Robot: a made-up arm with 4 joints.
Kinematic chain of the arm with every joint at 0, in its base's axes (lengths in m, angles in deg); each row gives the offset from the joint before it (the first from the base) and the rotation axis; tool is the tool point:
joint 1: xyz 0 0 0.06 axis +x
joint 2: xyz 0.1 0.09 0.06 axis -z
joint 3: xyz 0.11 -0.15 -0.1 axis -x
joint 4: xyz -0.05 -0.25 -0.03 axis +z
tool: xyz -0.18 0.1 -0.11
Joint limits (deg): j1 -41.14..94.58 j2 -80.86..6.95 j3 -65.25..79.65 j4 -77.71..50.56
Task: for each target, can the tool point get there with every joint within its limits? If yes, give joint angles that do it. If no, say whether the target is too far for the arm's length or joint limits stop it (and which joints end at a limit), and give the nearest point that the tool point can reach.
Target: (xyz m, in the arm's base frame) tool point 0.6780 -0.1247 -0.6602
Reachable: no: too far | nearest point 0.4291 -0.0585 -0.2781 | short by 0.461 m
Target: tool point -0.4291 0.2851 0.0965
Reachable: no: joint limits stop it (at a limit: joint 1, joint 2) | nearest point -0.0612 0.3162 0.0552 | short by 0.372 m
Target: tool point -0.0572 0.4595 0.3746
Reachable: no: joint limits stop it (at a limit: joint 1, joint 2, joint 3) | nearest point -0.0604 0.3422 0.0612 | short by 0.335 m
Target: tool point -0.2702 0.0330 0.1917
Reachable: no: joint limits stop it (at a limit: joint 1, joint 2, joint 3) | nearest point -0.0801 -0.0702 0.3075 | short by 0.245 m
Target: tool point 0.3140 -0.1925 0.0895
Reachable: yes | joints -14.48 -54.45 53.58 -7.03
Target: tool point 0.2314 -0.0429 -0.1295
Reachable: yes | joints 18.81 -21.02 13.71 -59.23
